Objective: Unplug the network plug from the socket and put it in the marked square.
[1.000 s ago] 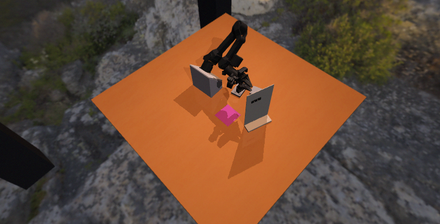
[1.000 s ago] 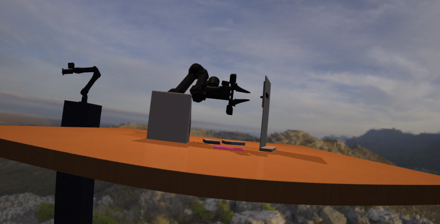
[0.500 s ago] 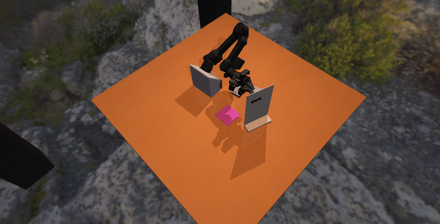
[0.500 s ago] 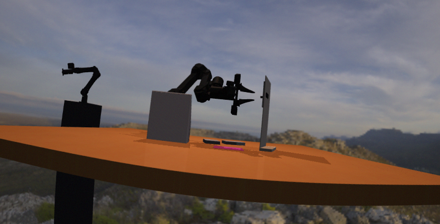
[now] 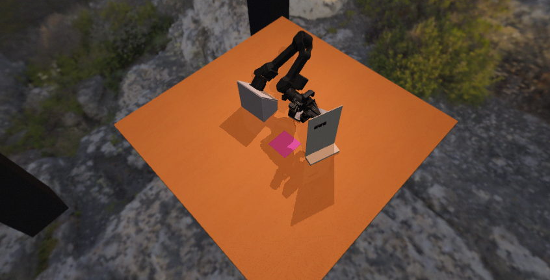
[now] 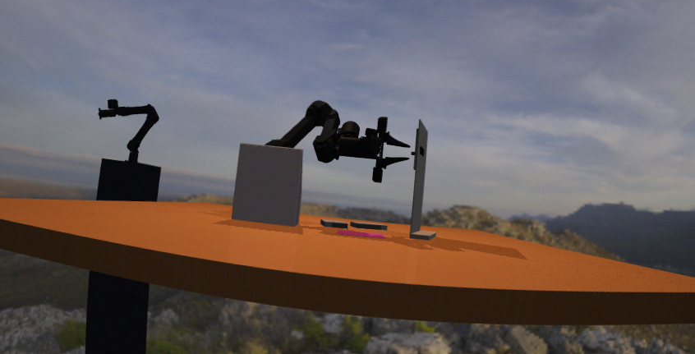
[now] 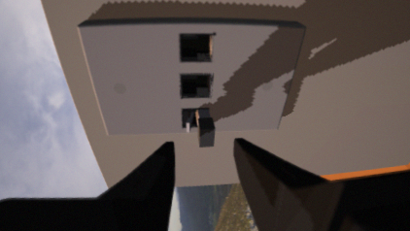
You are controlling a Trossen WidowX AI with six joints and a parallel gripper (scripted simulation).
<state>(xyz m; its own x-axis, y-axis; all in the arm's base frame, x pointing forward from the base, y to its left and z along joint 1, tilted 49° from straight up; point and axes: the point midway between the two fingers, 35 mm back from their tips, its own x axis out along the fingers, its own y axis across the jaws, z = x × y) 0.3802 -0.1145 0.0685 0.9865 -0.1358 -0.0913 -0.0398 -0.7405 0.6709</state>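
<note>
The grey network plug lies 20 mm ahead of my gripper tip and 10 mm to the right of it. Round my gripper tip: pale socket panel 90 mm below, 30 mm to the right, 30 mm ahead; magenta marked square 240 mm below, 130 mm behind, 90 mm to the right.
</note>
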